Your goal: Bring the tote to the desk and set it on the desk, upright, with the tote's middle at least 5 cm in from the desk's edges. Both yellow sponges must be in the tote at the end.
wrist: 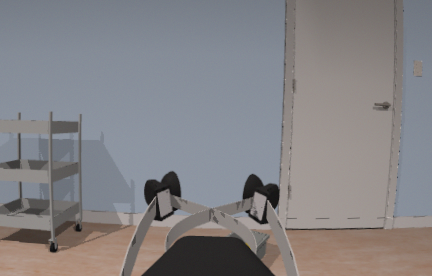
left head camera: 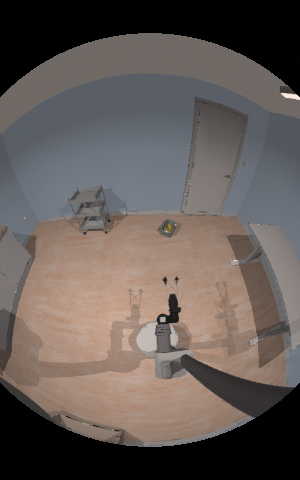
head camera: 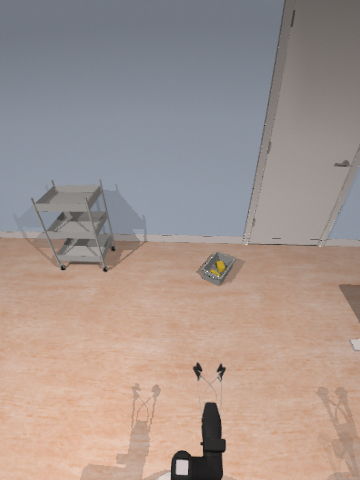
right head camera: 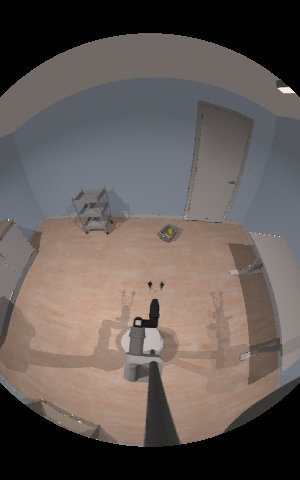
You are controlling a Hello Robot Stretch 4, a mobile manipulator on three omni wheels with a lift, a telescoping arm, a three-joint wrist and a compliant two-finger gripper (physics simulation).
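Frame: origin at the robot's base, x ahead, y left, z up, level; millimetres.
Where they show: gripper, fingertip midpoint: (wrist: pixel 212 188) (left head camera: pixel 170 276) (head camera: pixel 209 363) (right head camera: pixel 155 280).
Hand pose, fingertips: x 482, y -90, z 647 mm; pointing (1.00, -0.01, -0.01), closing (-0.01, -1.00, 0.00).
Note:
Each offset is from my fingertips to the top centre of the thing. Level surfaces: height alone.
The grey tote {1127 mm ahead, 188 mm right, 555 mm down} (head camera: pixel 210 278) (left head camera: pixel 165 234) (right head camera: pixel 164 238) (wrist: pixel 261 242) stands upright on the floor near the far wall, left of the door. Two yellow sponges lie in it, one {1188 mm ahead, 216 mm right, 627 mm down} (head camera: pixel 220 266) behind the other {1071 mm ahead, 153 mm right, 627 mm down} (head camera: pixel 215 273). In the wrist view the gripper partly hides the tote. My gripper (head camera: pixel 209 371) (left head camera: pixel 170 280) (right head camera: pixel 156 285) (wrist: pixel 212 188) is open and empty, well short of the tote and pointing toward the far wall. The desk {45 mm up} (left head camera: pixel 280 260) (right head camera: pixel 282 280) stands along the right wall; its top does not show in the head view.
A three-tier cart (head camera: pixel 70 199) (left head camera: pixel 87 194) (right head camera: pixel 91 195) (wrist: pixel 40 126) stands at the far wall, left of the tote. A door (head camera: pixel 305 150) (wrist: pixel 340 125) is right of the tote. A desk foot (head camera: pixel 355 344) (left head camera: pixel 241 262) reaches onto the floor. A cabinet (left head camera: pixel 12 260) stands at the left.

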